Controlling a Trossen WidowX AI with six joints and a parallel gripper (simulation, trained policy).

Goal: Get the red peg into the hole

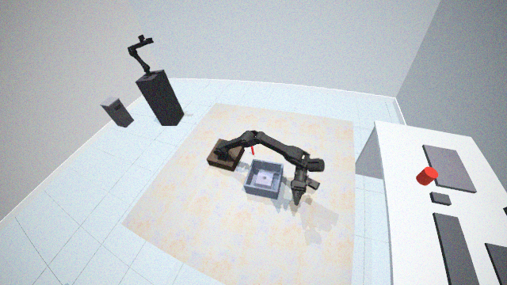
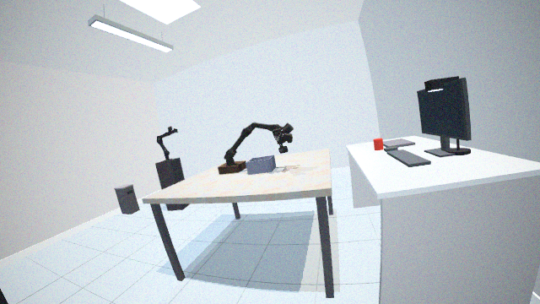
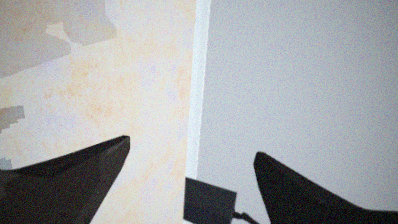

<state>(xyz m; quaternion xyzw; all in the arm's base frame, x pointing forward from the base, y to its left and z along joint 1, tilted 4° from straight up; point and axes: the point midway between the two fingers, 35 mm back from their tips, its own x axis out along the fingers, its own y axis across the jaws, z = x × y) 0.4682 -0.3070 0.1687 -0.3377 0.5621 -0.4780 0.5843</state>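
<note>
The red peg lies 280 mm behind my gripper tip, 430 mm to the left of it and 140 mm below it. From my gripper tip the other things lie so: grey box: 180 mm behind, 210 mm to the left, 160 mm below.
</note>
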